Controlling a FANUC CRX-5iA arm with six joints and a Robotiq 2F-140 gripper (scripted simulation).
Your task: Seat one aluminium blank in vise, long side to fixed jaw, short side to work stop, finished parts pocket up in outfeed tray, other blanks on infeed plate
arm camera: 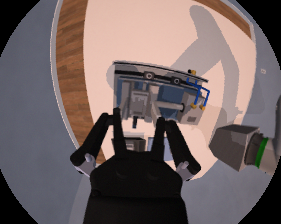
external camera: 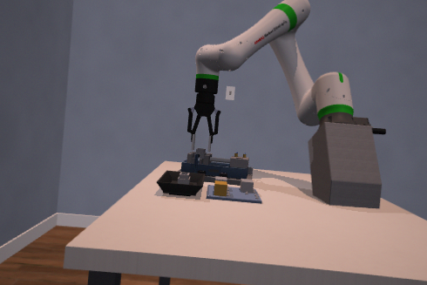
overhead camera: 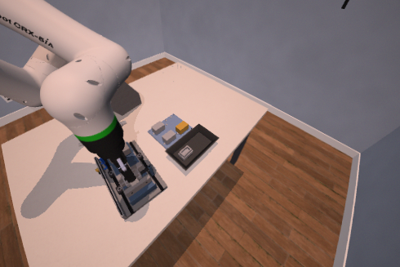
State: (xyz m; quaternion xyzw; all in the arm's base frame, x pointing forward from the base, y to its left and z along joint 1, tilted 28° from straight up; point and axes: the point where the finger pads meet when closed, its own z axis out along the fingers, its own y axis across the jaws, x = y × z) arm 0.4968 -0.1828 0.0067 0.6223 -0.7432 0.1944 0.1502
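Right now the vise is 6 cm behind my hand, 2 cm to the left of it and 10 cm below it. The rest, counted from my hand: brass blank 6 cm behind, 34 cm to the left, 11 cm below.
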